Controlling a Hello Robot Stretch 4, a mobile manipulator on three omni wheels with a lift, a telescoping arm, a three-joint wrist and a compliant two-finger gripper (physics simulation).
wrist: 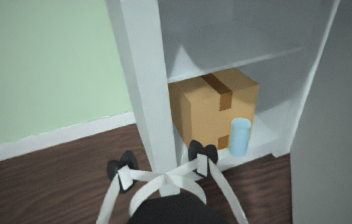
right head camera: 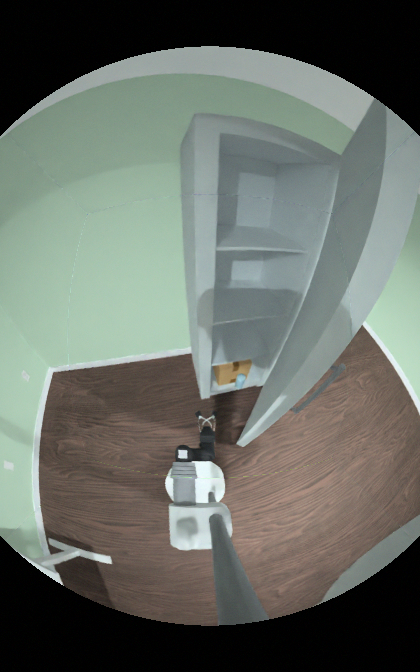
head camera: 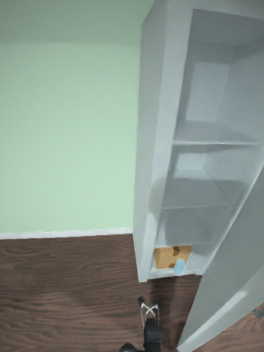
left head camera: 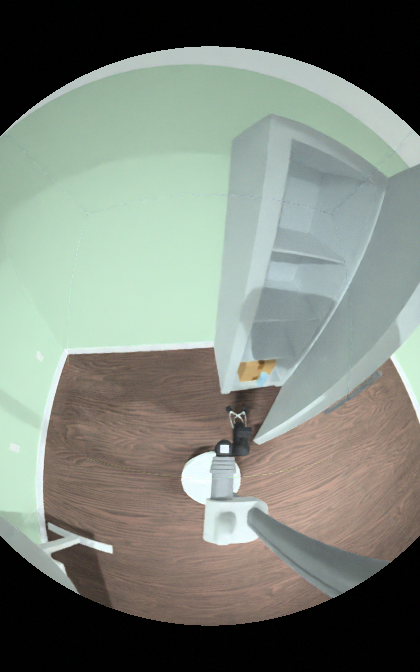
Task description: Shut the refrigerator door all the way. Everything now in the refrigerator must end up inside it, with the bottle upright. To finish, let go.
Observation:
In view: the gripper (wrist: 163, 157), a cardboard box (wrist: 202, 108), a refrigerator door (right head camera: 366, 230) and a white table (left head camera: 69, 538).
The refrigerator door also shows in the wrist view (wrist: 313, 153) and in the left head camera view (left head camera: 368, 325).

